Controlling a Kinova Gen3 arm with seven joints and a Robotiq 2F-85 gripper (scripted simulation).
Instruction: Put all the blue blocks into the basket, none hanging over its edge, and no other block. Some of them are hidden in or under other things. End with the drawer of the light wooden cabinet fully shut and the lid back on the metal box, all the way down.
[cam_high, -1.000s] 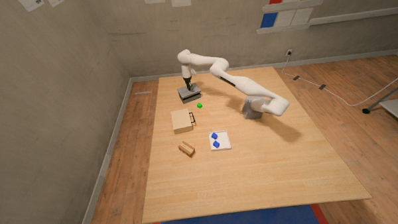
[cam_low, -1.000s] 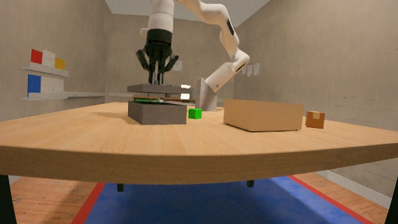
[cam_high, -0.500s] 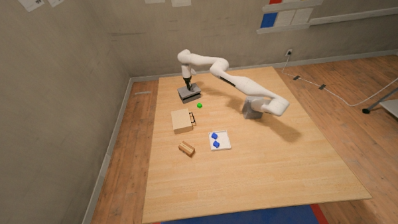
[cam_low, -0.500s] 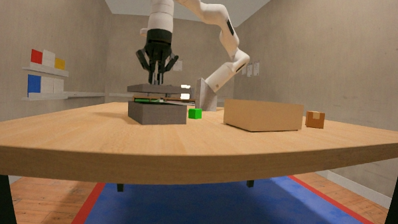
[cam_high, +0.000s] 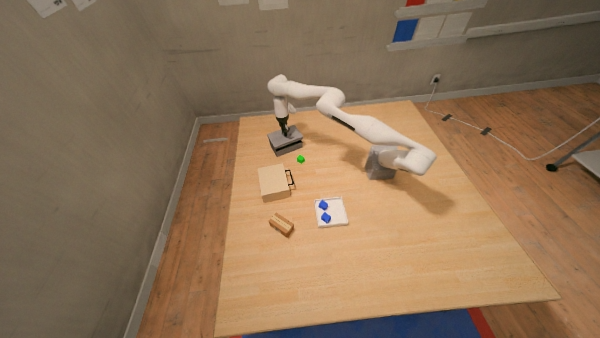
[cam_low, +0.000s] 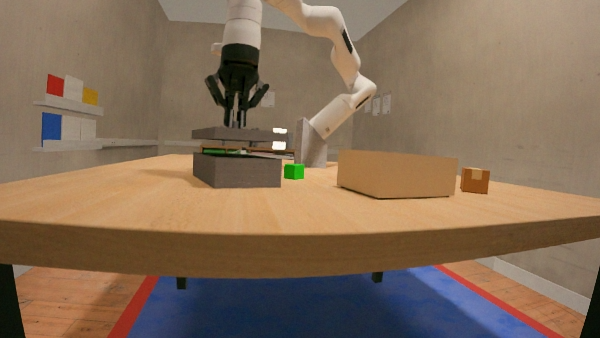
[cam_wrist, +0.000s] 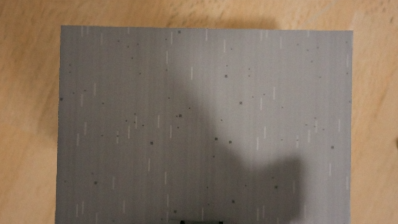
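Right now my hand is 9 cm above the metal box. The rest, counted from my hand: grey lid: 3 cm below; then green block: 15 cm to the left, 10 cm below, 7 cm behind; then drawer: 30 cm to the left, 9 cm ahead, 8 cm below.
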